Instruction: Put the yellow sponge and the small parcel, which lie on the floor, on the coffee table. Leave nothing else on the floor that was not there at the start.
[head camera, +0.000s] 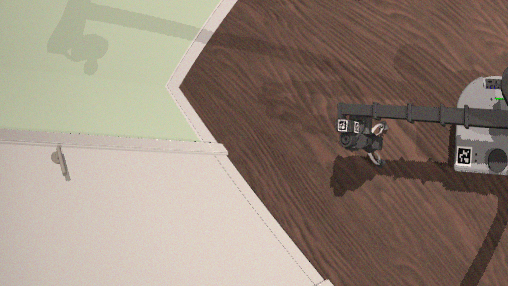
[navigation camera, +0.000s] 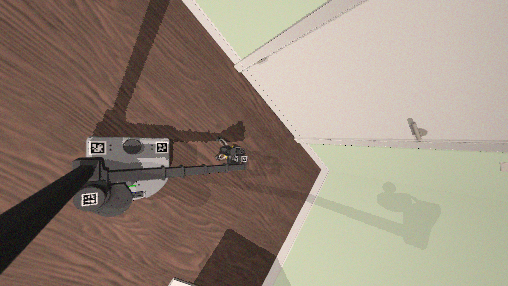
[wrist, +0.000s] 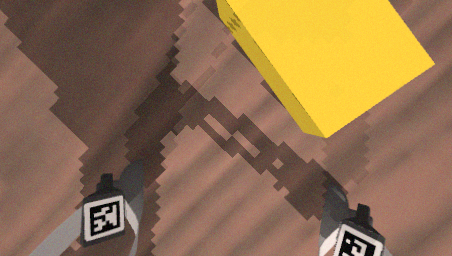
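Pixels of known places: gripper, fingertip midpoint: (head camera: 384, 145) (navigation camera: 217, 148) (wrist: 230, 190); robot's base, link origin: (head camera: 496, 159) (navigation camera: 132, 145).
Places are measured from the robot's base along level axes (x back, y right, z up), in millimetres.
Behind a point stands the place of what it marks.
Observation:
The yellow sponge (wrist: 325, 60) {y 594, x 62, z 45 mm} lies on the wooden floor in the upper right of the wrist view, turned at a slant, its top end cut off by the frame. My gripper (head camera: 378, 144) {y 507, x 20, z 0 mm} (navigation camera: 220, 149) {y 507, x 20, z 0 mm} (wrist: 230, 190) {y 507, x 20, z 0 mm} is open and empty above the floor, with its fingers wide apart. In the wrist view the sponge is beyond the fingertips, towards the right finger, and not between them. In the head and navigation views the wrist largely hides the sponge. The small parcel does not show, and I cannot make out the coffee table for certain.
A pale door (head camera: 125, 215) {y 1034, x -268, z 713 mm} (navigation camera: 400, 65) {y 908, x -370, z 933 mm} and green walls (head camera: 125, 100) {y 1574, x 144, z 432 mm} (navigation camera: 350, 175) {y 1708, x 267, z 310 mm} with white skirting meet in a corner beyond the arm (head camera: 425, 113) {y 248, x 105, z 352 mm} (navigation camera: 192, 170) {y 238, x 101, z 352 mm}. A white edge (navigation camera: 181, 283) {y 271, x 884, z 24 mm} shows at the bottom of the navigation view, beside a dark shadow.

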